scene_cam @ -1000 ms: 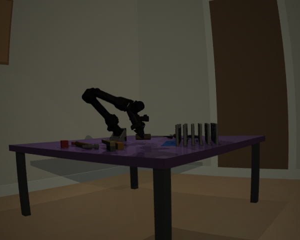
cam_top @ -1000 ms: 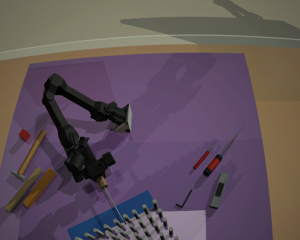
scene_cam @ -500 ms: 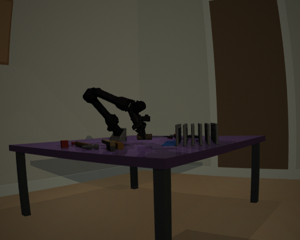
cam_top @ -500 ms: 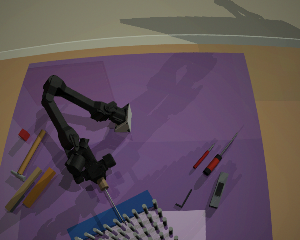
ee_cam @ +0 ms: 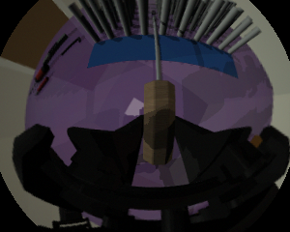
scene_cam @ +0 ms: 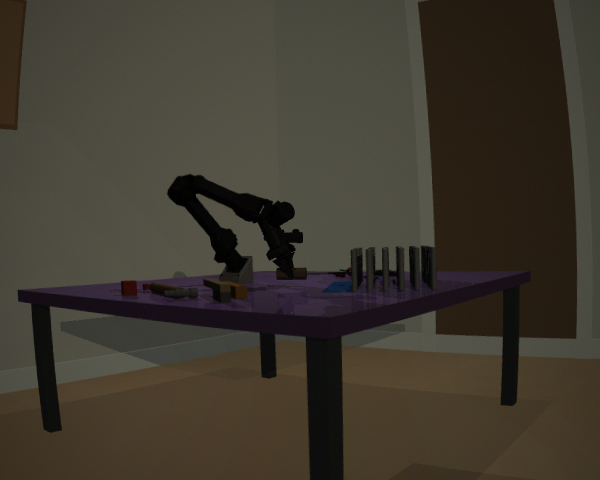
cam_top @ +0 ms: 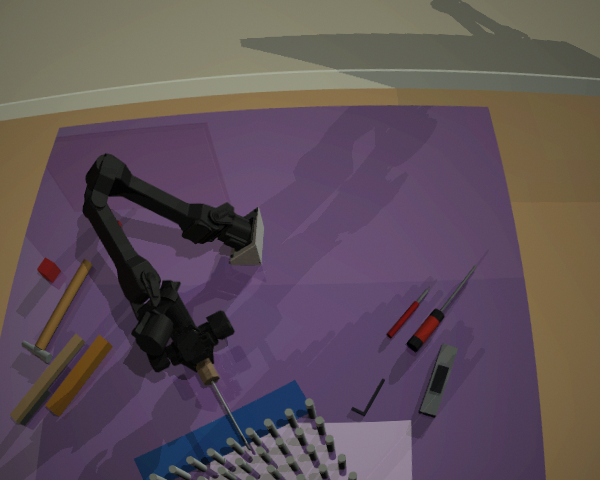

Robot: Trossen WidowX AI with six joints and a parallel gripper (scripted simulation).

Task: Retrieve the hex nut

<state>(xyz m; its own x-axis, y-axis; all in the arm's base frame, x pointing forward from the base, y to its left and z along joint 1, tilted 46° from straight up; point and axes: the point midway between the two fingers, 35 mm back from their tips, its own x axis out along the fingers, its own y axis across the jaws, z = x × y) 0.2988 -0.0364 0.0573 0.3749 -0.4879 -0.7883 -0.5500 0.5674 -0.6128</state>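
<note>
My gripper tip is 150 mm short of the blue taped strip, 50 mm to the right of it and 30 mm above it. The rest, counted from my gripper tip: grey block (500 mm to the left, 20 mm below, 10 mm ahead); then hook tool (80 mm ahead, 60 mm to the left); then small red tool (450 mm to the left, 170 mm behind, 20 mm below).
</note>
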